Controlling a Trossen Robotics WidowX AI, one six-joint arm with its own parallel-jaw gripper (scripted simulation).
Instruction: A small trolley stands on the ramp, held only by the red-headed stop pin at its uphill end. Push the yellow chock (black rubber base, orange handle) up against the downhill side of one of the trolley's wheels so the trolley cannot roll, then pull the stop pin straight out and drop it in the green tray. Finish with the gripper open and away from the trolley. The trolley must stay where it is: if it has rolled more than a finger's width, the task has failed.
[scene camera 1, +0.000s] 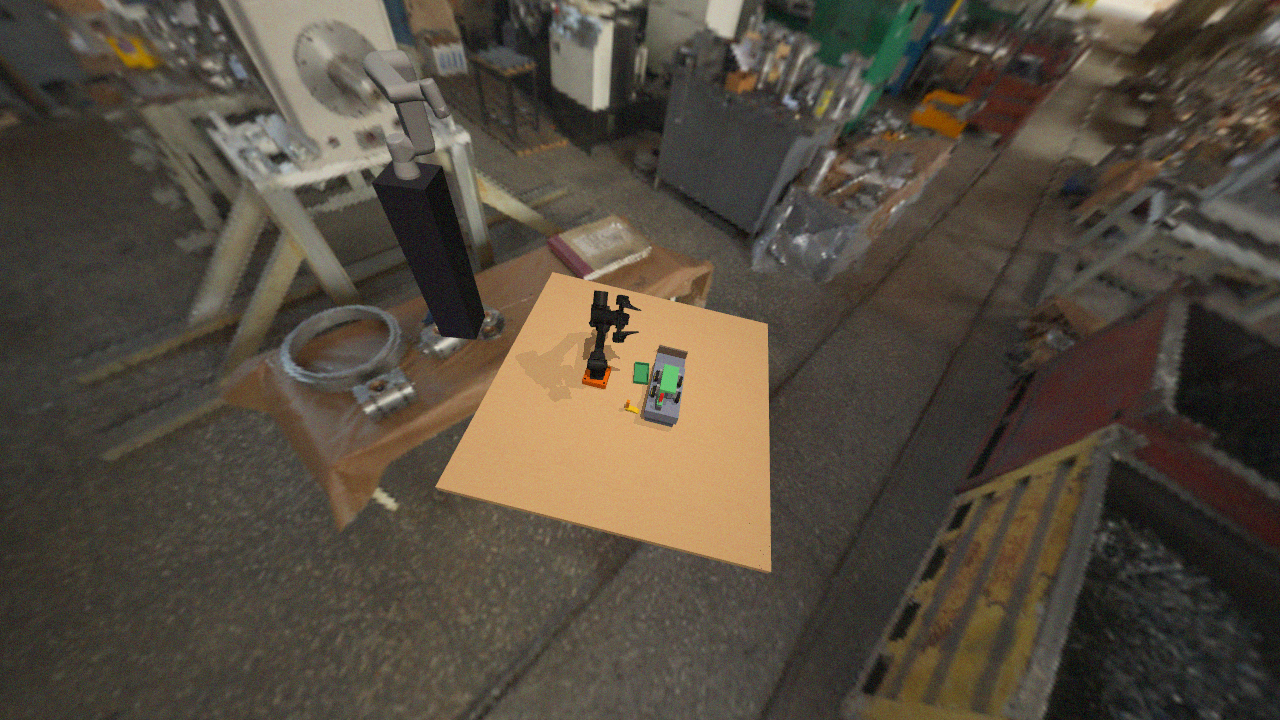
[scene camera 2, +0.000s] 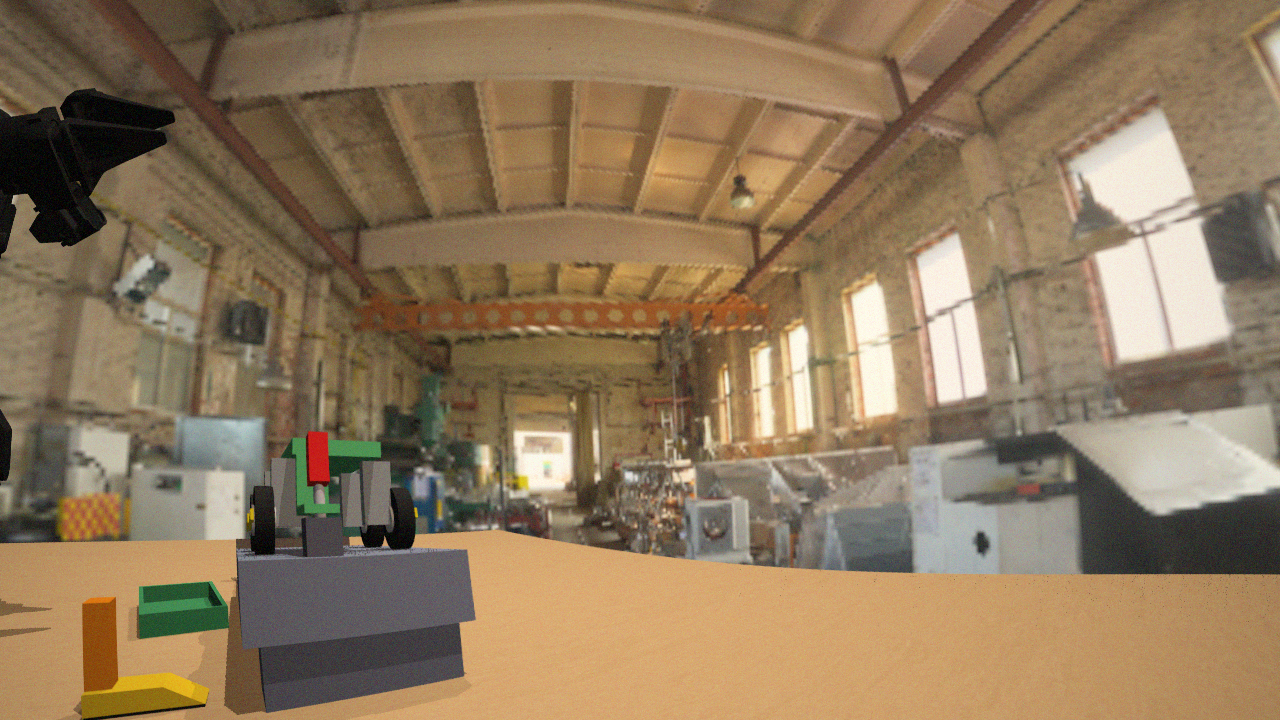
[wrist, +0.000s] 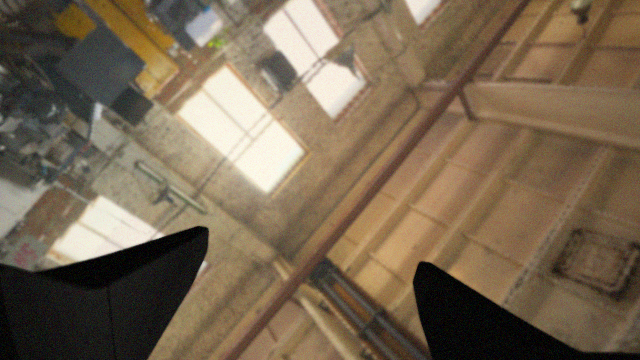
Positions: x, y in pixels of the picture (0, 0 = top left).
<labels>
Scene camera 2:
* my gripper: 170, 126
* trolley: 367, 501
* red-headed stop pin: 317, 467
</labels>
